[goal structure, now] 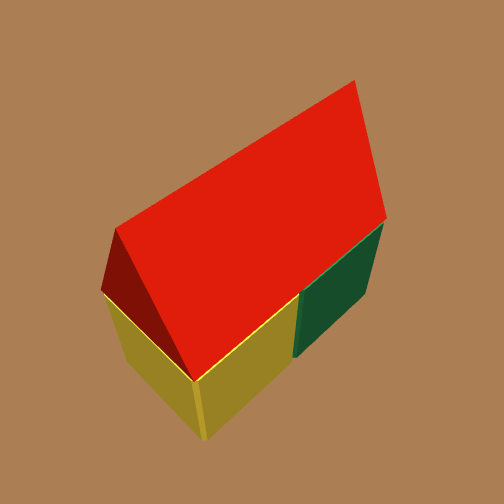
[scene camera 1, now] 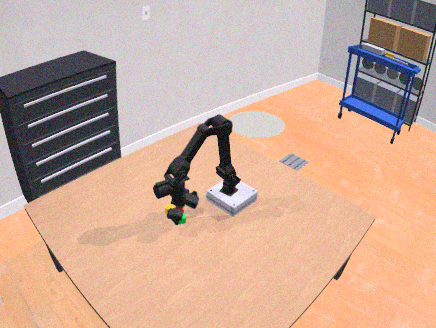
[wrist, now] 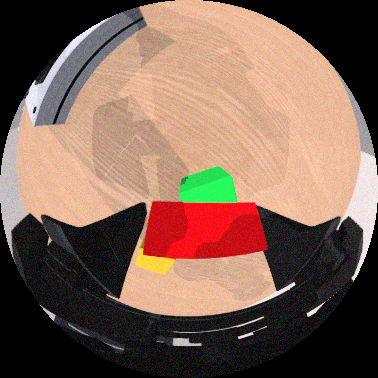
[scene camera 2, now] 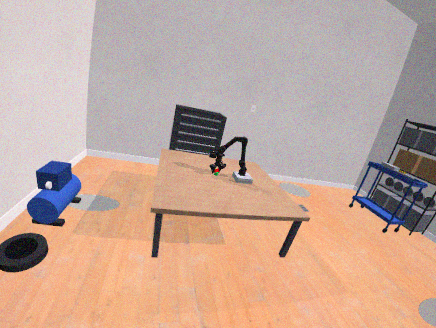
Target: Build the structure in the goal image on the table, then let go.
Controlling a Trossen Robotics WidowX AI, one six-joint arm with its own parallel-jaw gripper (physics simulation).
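Where they show: gripper, fingertip midpoint: (wrist: 200,209) (scene camera 2: 215,173); arm's base at its link origin: (scene camera 1: 228,190) (scene camera 2: 241,174).
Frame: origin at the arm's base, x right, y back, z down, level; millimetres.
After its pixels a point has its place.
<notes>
A red block (wrist: 204,229) {x 76, y -252, z 7 mm} (scene camera 1: 181,209) {x 88, y -233, z 10 mm} (scene camera 2: 216,170) {x 72, y -260, z 7 mm} lies on the table between my two open fingers. My gripper (wrist: 202,236) {x 83, y -257, z 42 mm} (scene camera 1: 179,213) {x 83, y -257, z 42 mm} is lowered around it, one finger on each side. A green block (wrist: 208,186) {x 59, y -245, z 23 mm} (scene camera 1: 183,219) {x 53, y -262, z 30 mm} sits just beyond the red block, touching it. A yellow block (wrist: 154,262) {x 144, y -246, z 23 mm} (scene camera 1: 169,207) {x 146, y -248, z 23 mm} lies on the near left side of the red block and is partly hidden under it and by my left finger. In the second scene view the gripper (scene camera 2: 215,170) {x 83, y -257, z 42 mm} is low over the blocks.
The arm's white base plate (scene camera 1: 231,196) {x -34, y -30, z -1 mm} (scene camera 2: 242,177) {x -63, y -21, z 5 mm} (wrist: 53,84) stands on the wooden table (scene camera 1: 249,260) {x -291, y -266, z 56 mm} to the right of the blocks. A black drawer cabinet (scene camera 1: 80,114) stands behind the table and a blue cart (scene camera 1: 358,52) at the far right.
</notes>
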